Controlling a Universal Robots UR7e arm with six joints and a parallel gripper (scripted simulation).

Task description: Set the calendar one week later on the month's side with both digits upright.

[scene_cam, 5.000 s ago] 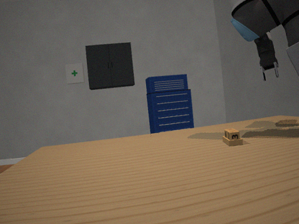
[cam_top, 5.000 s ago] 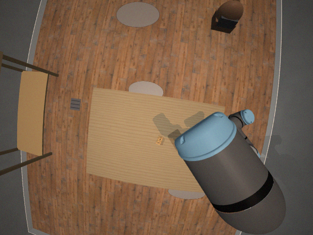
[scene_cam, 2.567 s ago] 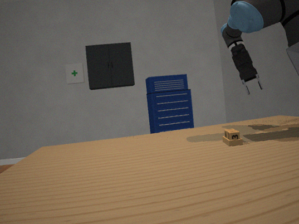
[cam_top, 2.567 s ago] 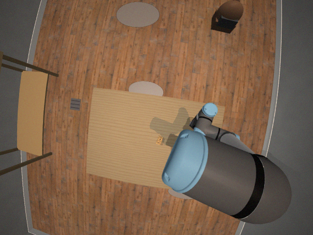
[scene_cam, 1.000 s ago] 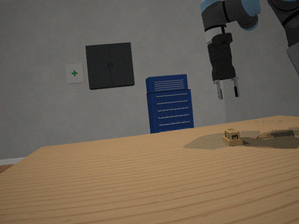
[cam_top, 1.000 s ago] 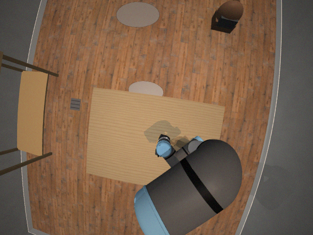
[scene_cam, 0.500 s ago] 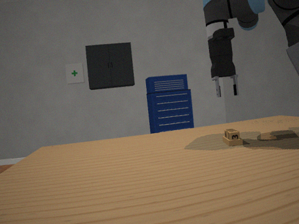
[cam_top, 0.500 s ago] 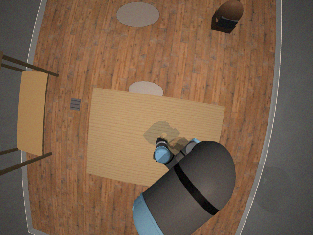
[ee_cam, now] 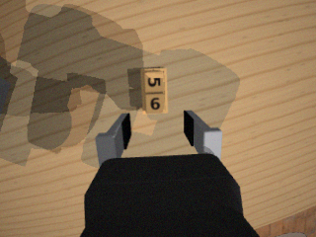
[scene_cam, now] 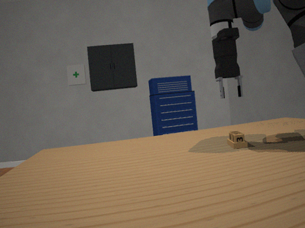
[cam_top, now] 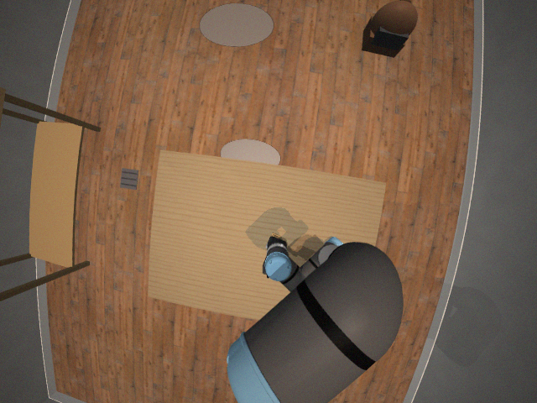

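Now: the wooden date cube 140 mm below my hand. From my hand the other things lie so: wooden calendar tray: 20 mm to the left, 160 mm below.
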